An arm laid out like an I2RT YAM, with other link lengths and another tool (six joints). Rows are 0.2 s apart.
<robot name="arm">
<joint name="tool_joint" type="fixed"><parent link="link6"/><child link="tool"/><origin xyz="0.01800 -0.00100 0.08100" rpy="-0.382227 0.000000 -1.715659"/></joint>
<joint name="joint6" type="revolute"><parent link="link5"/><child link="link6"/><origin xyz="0.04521 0.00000 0.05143" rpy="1.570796 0.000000 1.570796"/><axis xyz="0 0 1"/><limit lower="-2.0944" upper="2.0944"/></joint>
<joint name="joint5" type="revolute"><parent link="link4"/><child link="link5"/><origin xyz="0.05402 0.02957 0.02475" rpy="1.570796 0.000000 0.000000"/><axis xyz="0 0 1"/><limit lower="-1.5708" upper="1.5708"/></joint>
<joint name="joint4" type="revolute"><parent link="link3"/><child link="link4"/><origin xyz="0.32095 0.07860 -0.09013"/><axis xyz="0 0 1"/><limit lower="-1.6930" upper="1.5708"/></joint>
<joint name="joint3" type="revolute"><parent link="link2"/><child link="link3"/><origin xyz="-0.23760 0.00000 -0.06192" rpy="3.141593 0.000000 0.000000"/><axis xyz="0 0 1"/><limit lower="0.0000" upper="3.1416"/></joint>
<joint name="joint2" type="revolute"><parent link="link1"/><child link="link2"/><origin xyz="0.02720 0.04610 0.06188" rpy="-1.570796 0.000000 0.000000"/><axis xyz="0 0 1"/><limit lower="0.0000" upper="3.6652"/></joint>
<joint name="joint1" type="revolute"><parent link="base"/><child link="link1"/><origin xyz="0.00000 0.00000 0.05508"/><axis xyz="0 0 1"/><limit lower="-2.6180" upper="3.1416"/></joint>
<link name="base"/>
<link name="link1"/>
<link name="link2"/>
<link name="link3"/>
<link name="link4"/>
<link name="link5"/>
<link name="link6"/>
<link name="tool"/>
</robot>
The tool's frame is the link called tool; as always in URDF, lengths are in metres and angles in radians.
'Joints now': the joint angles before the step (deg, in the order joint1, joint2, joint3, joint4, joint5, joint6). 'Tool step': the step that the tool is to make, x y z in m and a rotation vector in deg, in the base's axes. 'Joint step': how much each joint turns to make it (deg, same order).
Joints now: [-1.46, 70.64, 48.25, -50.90, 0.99, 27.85]
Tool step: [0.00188, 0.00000, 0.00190, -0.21, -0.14, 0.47]
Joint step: [0.05, 0.28, 0.52, -0.09, 0.08, -0.46]
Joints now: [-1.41, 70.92, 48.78, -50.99, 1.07, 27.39]
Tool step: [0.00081, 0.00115, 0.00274, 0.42, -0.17, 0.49]
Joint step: [0.00, -0.08, 0.43, -0.35, -0.55, -0.34]
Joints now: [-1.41, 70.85, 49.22, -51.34, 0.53, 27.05]
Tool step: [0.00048, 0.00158, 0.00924, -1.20, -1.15, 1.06]
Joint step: [0.75, -1.06, 0.65, -0.53, 1.03, -0.66]
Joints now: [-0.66, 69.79, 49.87, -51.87, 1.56, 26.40]
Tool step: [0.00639, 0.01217, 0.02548, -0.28, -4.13, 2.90]
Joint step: [2.32, -1.85, 2.60, -0.30, 0.10, -0.65]
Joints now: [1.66, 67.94, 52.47, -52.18, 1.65, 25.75]
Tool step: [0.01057, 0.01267, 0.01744, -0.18, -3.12, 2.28]
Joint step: [2.33, 0.70, 3.08, 0.73, 0.33, -0.09]
